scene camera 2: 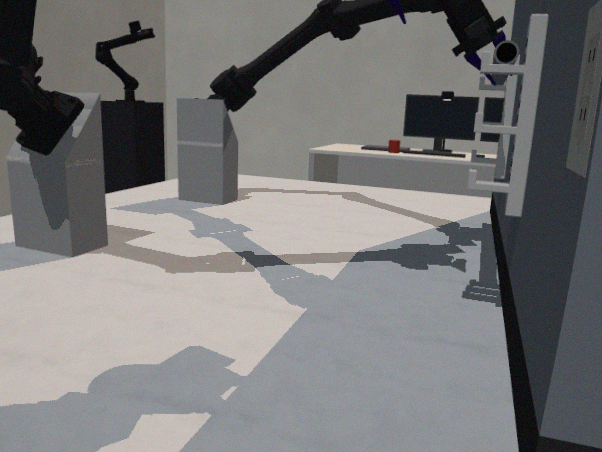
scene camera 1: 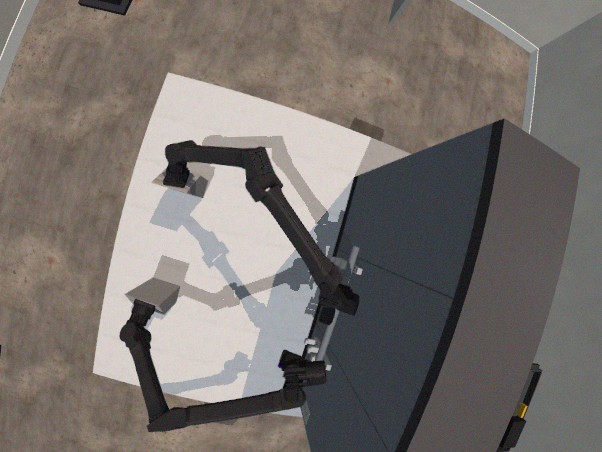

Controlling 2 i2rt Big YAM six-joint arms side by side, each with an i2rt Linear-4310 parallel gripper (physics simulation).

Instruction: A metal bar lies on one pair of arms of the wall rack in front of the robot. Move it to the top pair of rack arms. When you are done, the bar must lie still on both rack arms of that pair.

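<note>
The metal bar (scene camera 1: pixel 327 337) (scene camera 2: pixel 515 45) is level with the top rack arms; its near end shows just above the near top arm and appears to lie on it. Contact at the far top arm is hidden. The white wall rack (scene camera 2: pixel 528 125) has hooked arms at several heights. My left gripper (scene camera 1: pixel 328 314) (scene camera 2: pixel 491 56) is shut on the bar around its middle. My right gripper (scene camera 1: pixel 292 364) is open, beside the bar's lower end in scene camera 1 and apart from it; in scene camera 2 a single blue fingertip of it shows at the top edge.
The dark wall panel (scene camera 1: pixel 415 210) stands directly behind the rack. The white table top (scene camera 1: pixel 240 200) (scene camera 2: pixel 200 310) carries both grey arm pedestals (scene camera 1: pixel 155 295) (scene camera 2: pixel 202 150). A desk with a monitor (scene camera 2: pixel 425 115) and a red cup (scene camera 2: pixel 394 146) stands in the background.
</note>
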